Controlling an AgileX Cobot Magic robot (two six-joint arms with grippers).
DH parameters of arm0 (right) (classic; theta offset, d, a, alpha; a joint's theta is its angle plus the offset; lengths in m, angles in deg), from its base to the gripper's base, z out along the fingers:
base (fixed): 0 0 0 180
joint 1: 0 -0.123 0 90
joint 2: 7.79 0 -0.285 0
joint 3: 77.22 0 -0.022 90
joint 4: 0 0.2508 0 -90
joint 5: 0 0 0.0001 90
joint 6: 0 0.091 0 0
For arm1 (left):
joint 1: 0 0.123 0 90
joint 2: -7.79 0 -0.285 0
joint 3: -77.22 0 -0.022 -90
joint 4: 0 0.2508 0 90
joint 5: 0 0 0.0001 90
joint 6: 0 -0.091 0 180
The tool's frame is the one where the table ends.
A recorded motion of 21 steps. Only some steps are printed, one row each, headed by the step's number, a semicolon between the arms.
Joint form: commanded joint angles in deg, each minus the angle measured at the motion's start. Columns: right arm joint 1, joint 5, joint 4, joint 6, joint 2, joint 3; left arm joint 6, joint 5, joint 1, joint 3, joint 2, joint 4.
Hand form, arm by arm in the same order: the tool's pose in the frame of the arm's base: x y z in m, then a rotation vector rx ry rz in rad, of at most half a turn. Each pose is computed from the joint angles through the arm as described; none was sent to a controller.
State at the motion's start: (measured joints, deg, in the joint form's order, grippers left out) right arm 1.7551 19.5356 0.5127 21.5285 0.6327 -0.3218; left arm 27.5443 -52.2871 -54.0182 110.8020 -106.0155 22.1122
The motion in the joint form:
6: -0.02 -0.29 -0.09 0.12 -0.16 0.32; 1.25 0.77 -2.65 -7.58 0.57 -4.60
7: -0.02 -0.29 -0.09 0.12 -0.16 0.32; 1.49 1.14 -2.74 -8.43 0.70 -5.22
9: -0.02 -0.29 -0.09 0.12 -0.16 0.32; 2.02 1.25 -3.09 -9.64 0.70 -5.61
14: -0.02 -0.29 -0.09 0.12 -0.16 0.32; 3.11 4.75 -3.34 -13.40 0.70 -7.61
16: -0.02 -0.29 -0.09 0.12 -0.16 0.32; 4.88 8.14 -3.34 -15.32 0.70 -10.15
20: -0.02 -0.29 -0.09 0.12 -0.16 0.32; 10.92 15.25 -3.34 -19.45 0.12 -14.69
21: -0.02 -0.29 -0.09 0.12 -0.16 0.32; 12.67 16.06 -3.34 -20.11 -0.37 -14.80
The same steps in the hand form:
6: 0.0542 -0.0014 0.1824 0.3765 1.7961 0.2517; 0.2496 -0.3405 0.3538 0.6931 2.2919 -0.3356
7: 0.0542 -0.0014 0.1824 0.3765 1.7961 0.2517; 0.2481 -0.3409 0.3503 0.6924 2.3042 -0.3452
9: 0.0542 -0.0014 0.1824 0.3765 1.7961 0.2517; 0.2452 -0.3421 0.3437 0.6957 2.3255 -0.3452
14: 0.0542 -0.0014 0.1824 0.3765 1.7961 0.2517; 0.2415 -0.3458 0.3262 0.6904 2.3552 -0.3921
16: 0.0542 -0.0014 0.1824 0.3765 1.7961 0.2517; 0.2394 -0.3494 0.3185 0.6452 2.3732 -0.4725
20: 0.0542 -0.0014 0.1824 0.3765 1.7961 0.2517; 0.2368 -0.3566 0.2983 0.4948 2.4271 -0.6322
21: 0.0542 -0.0014 0.1824 0.3765 1.7961 0.2517; 0.2374 -0.3579 0.2919 0.4607 2.4452 -0.6429

